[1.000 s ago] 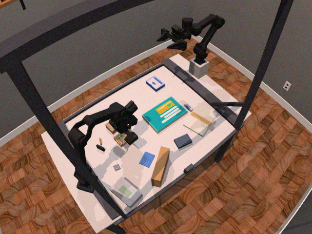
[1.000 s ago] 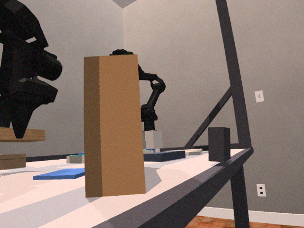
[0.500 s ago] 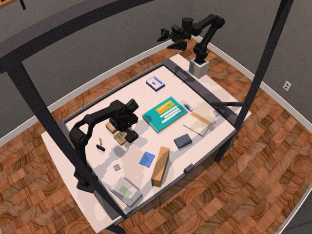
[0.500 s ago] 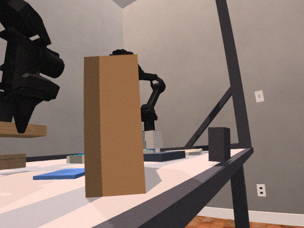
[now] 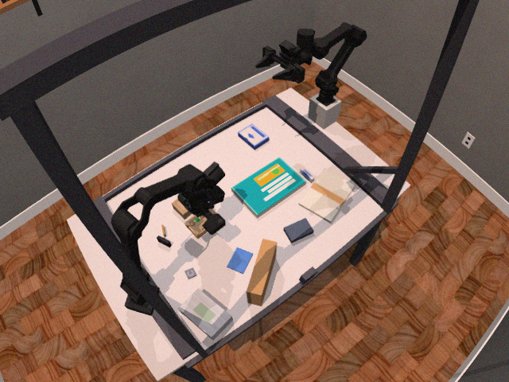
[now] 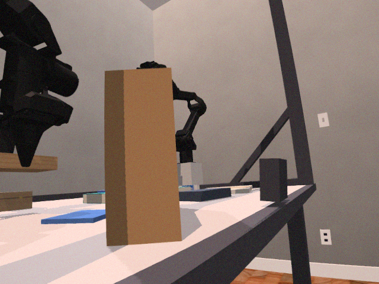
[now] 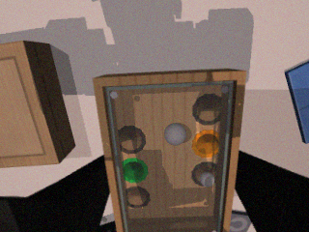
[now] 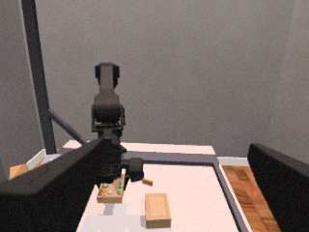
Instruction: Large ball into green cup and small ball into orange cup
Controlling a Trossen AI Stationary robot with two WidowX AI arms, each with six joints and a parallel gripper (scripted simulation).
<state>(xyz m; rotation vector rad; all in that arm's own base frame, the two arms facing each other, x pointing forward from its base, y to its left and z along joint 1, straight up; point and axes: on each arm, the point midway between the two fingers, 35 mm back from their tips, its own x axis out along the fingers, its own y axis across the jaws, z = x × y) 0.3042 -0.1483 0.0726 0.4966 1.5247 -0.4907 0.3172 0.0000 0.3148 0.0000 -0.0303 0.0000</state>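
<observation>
Now: the covered wooden puzzle 30 mm below my left hand. From my left hand the other things lie so: tan carton: 270 mm behind, 50 mm below, 20 mm to the left; then dark box: 250 mm behind, 210 mm to the right, 100 mm below.
</observation>
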